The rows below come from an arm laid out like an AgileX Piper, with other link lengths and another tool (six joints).
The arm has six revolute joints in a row. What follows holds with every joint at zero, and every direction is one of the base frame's. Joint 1 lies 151.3 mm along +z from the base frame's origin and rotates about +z. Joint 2 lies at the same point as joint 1 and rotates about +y. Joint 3 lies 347.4 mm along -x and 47.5 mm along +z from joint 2 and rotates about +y. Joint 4 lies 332.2 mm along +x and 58.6 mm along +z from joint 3 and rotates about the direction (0.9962, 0, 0.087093). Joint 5 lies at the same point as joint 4 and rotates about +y. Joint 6 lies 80.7 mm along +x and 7.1 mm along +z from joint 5 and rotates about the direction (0.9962, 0, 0.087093). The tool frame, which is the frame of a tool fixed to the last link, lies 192.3 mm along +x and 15 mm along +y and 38.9 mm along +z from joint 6; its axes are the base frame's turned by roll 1.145, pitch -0.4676 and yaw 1.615 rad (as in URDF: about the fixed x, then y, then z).
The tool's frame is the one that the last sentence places.
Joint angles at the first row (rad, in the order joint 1, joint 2, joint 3, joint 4, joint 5, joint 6):
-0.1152 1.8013 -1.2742 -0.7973 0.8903 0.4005
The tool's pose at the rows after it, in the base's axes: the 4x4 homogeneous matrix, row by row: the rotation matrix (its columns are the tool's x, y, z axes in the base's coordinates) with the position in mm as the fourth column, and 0 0 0 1 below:
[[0.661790, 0.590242, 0.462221, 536.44], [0.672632, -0.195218, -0.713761, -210.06], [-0.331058, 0.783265, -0.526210, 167.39], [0, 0, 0, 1]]
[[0.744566, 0.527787, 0.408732, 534.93], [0.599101, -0.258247, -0.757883, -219.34], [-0.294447, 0.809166, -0.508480, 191.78], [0, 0, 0, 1]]
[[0.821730, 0.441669, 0.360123, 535.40], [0.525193, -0.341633, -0.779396, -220.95], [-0.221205, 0.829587, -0.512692, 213.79], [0, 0, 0, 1]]
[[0.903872, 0.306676, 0.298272, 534.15], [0.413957, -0.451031, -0.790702, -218.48], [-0.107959, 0.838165, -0.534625, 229.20], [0, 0, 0, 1]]
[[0.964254, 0.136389, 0.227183, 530.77], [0.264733, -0.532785, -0.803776, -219.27], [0.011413, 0.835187, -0.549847, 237.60], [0, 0, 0, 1]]
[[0.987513, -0.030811, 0.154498, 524.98], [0.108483, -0.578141, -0.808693, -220.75], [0.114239, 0.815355, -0.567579, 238.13], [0, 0, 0, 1]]
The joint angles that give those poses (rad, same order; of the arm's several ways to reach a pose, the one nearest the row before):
-0.1152 1.8012 -1.3139 -0.7961 0.9477 0.4862
-0.1152 1.8012 -1.3782 -0.7851 1.0277 0.5524
-0.1152 1.8013 -1.4479 -0.7420 1.0952 0.6187
-0.1152 1.8013 -1.5056 -0.6853 1.1519 0.7391
-0.1152 1.8013 -1.5337 -0.6565 1.1859 0.9124
-0.1152 1.8013 -1.5377 -0.6401 1.2040 1.0925

